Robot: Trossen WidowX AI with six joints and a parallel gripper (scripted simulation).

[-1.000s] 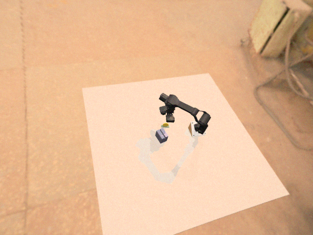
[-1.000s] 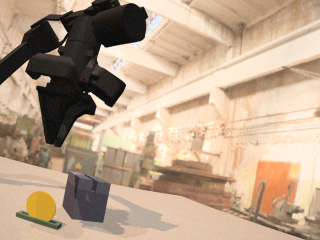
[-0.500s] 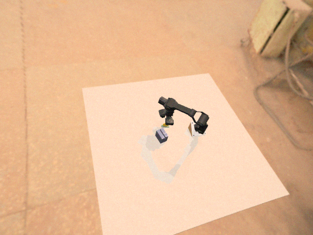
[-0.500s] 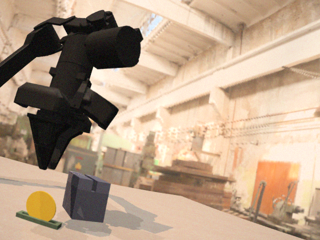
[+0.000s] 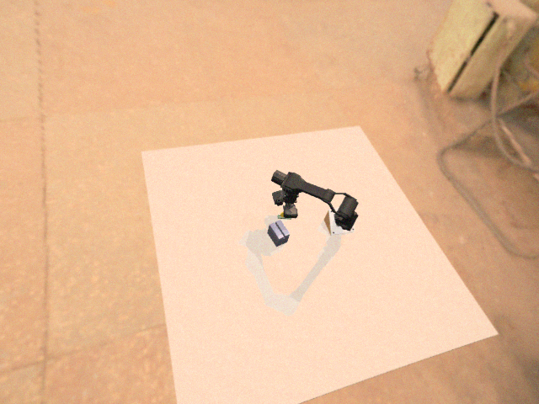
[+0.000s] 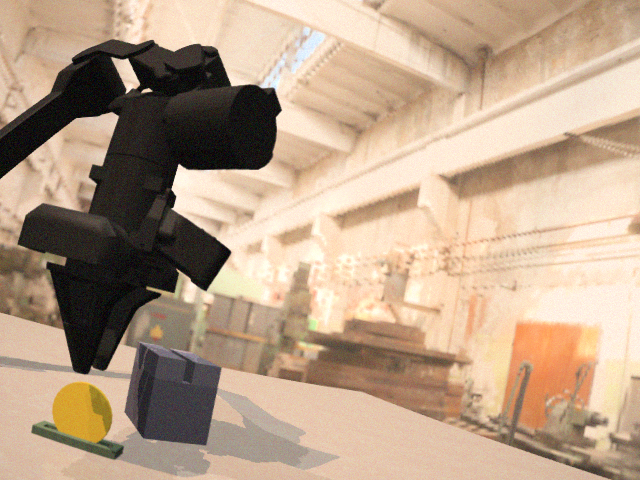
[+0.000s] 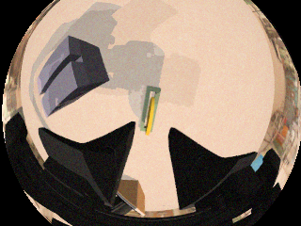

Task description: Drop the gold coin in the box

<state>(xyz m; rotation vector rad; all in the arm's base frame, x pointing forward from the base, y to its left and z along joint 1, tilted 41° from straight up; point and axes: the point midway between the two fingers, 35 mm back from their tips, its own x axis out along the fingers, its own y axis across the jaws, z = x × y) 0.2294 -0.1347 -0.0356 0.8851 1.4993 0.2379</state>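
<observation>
My gripper tip is now 30 mm above the gold coin.
</observation>
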